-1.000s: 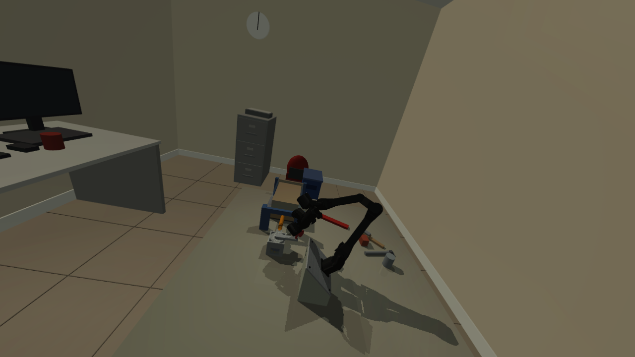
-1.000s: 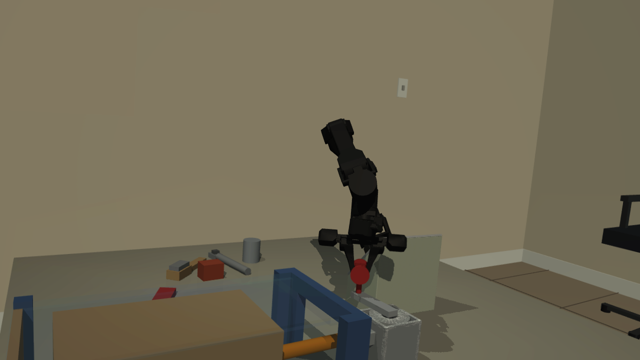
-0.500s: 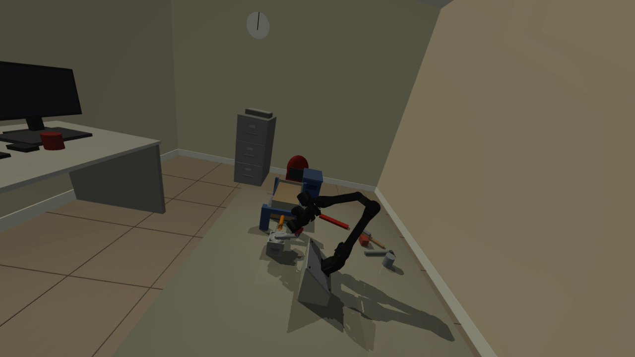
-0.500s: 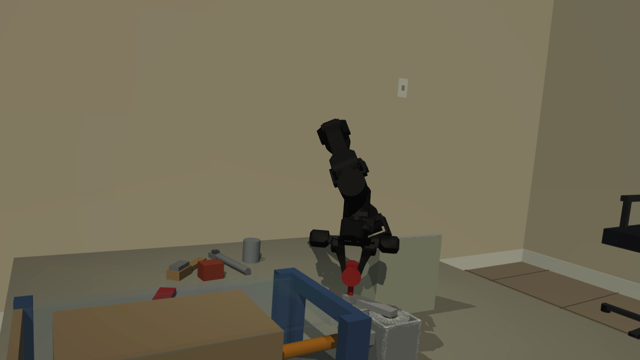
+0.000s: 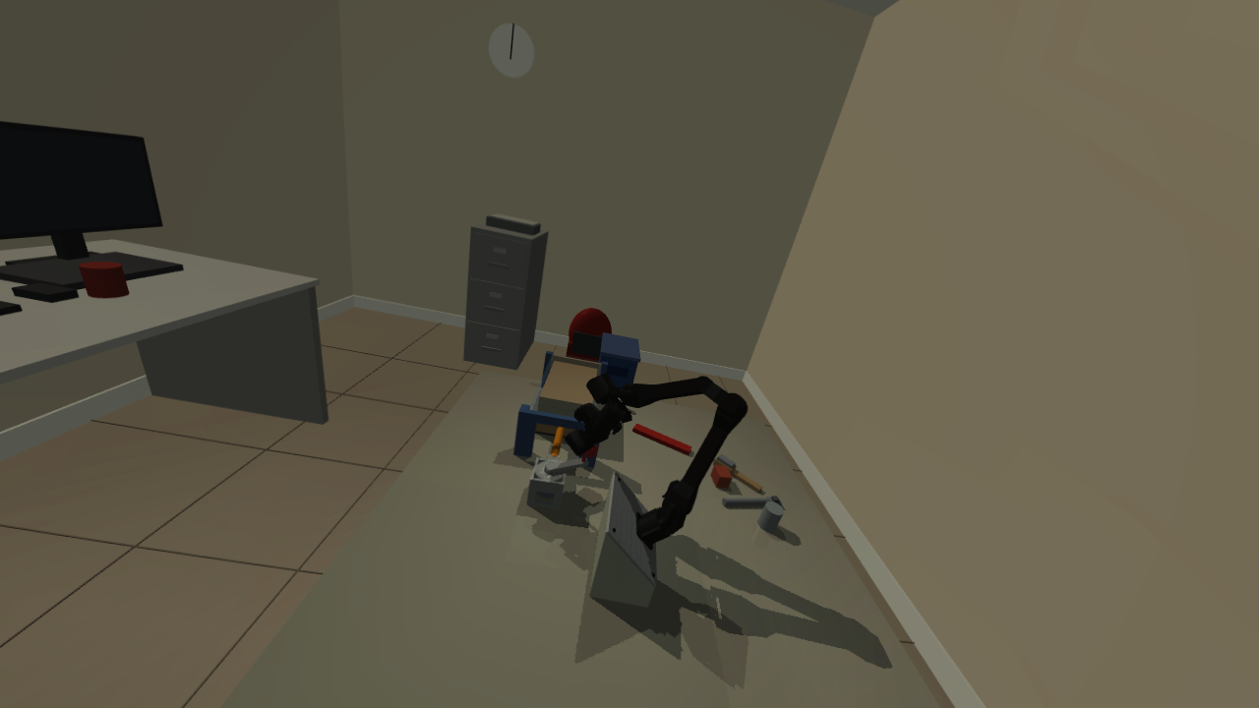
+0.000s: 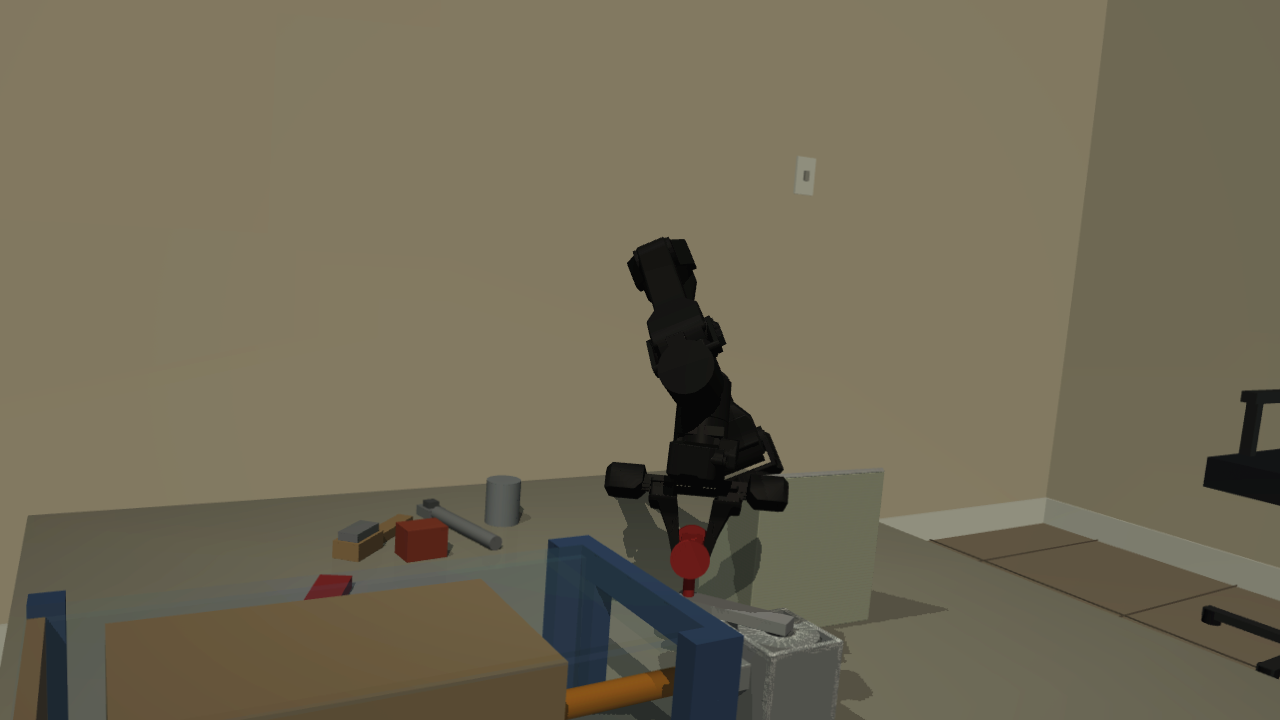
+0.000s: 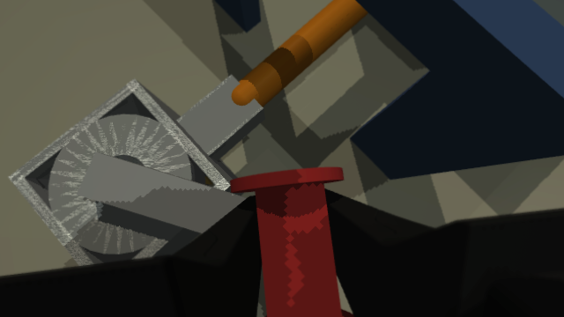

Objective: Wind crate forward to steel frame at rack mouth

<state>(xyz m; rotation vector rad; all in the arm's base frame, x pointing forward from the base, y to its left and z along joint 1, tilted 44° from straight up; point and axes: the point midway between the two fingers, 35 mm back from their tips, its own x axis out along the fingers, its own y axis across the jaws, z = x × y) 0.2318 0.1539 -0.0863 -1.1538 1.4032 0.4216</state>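
Right now the grey winch is 8 cm behind my gripper tip, 6 cm to the left of it and 10 cm below it. The rest, counted from my gripper tip: clear-panelled cubby 34 cm ahead, 8 cm to the left, 2 cm below; winch handle 3 cm behind, 2 cm to the left, 3 cm below; red knob 1 cm behind, 1 cm to the right.
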